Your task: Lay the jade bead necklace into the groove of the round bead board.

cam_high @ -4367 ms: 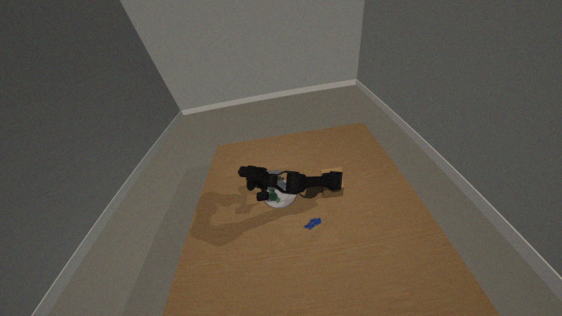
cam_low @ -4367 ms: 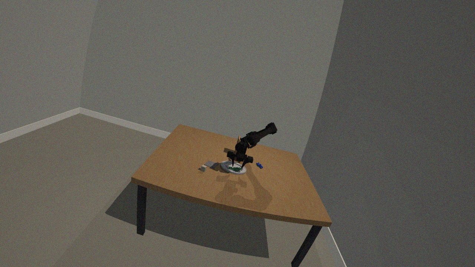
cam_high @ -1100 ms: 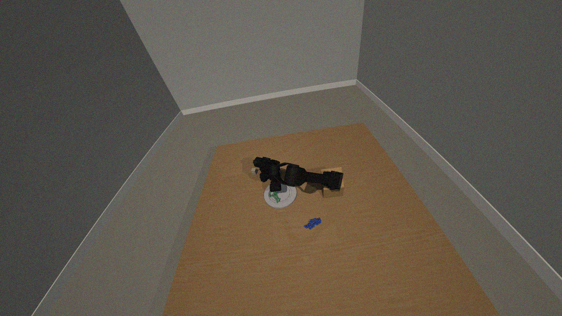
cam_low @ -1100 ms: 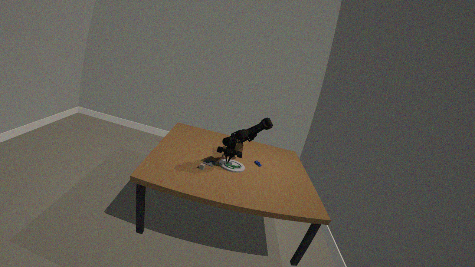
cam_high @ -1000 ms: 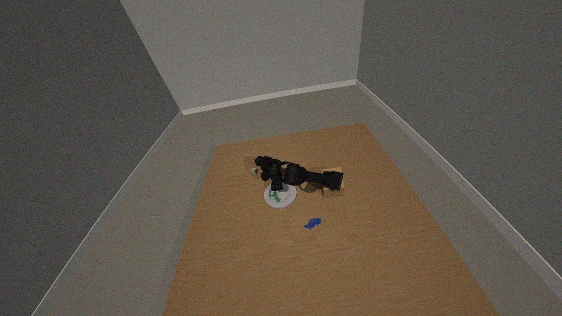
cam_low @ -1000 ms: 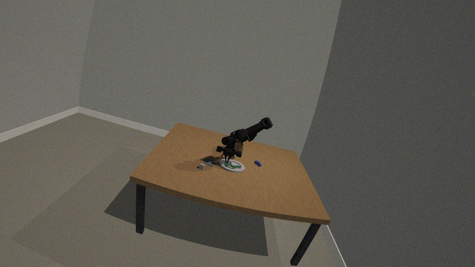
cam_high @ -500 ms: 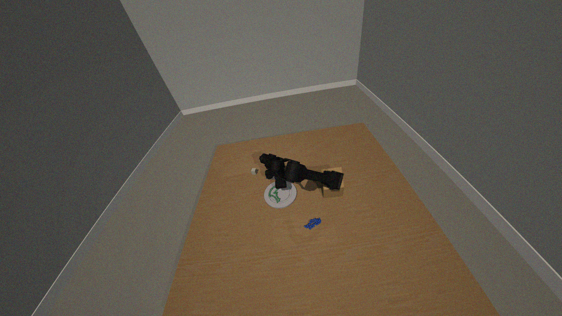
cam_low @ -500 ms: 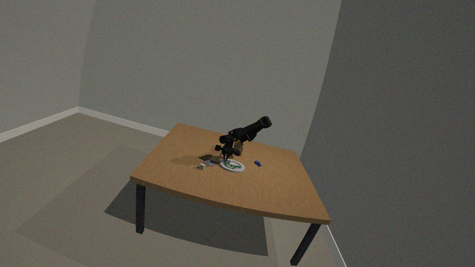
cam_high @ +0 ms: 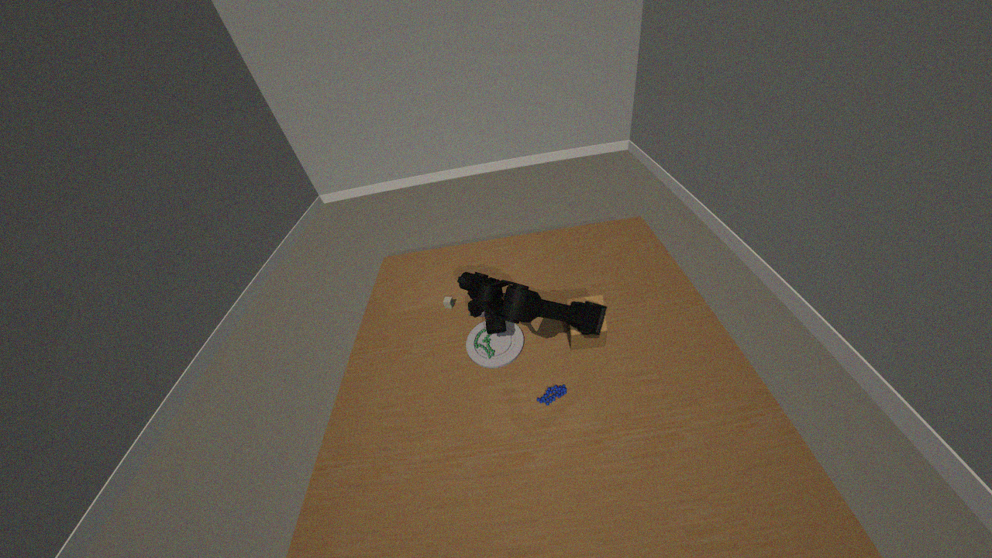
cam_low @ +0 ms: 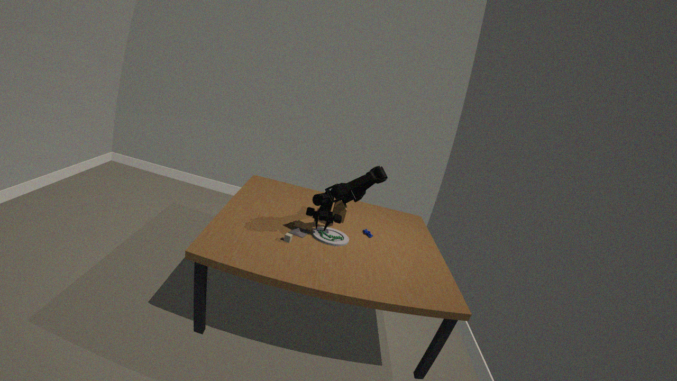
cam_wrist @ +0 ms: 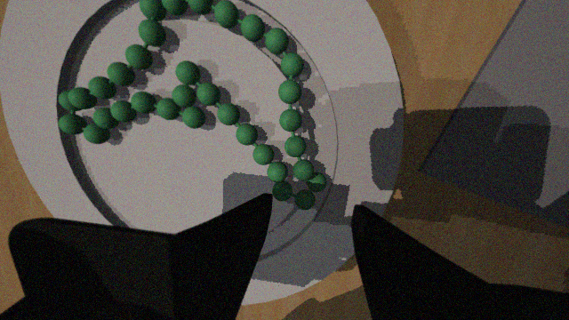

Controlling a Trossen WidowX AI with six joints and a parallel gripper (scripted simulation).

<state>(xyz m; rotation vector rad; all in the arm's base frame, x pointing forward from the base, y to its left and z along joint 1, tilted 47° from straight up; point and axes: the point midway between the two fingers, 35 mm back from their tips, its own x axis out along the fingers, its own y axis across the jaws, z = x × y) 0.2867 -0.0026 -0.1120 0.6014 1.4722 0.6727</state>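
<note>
My gripper tip is 2 cm short of the round bead board, 6 cm to the right of it and 1 cm above it. Round my gripper tip: pale block 20 cm ahead, 14 cm to the right; then flat grey plate 6 cm ahead, 10 cm to the right, 2 cm below.
</note>
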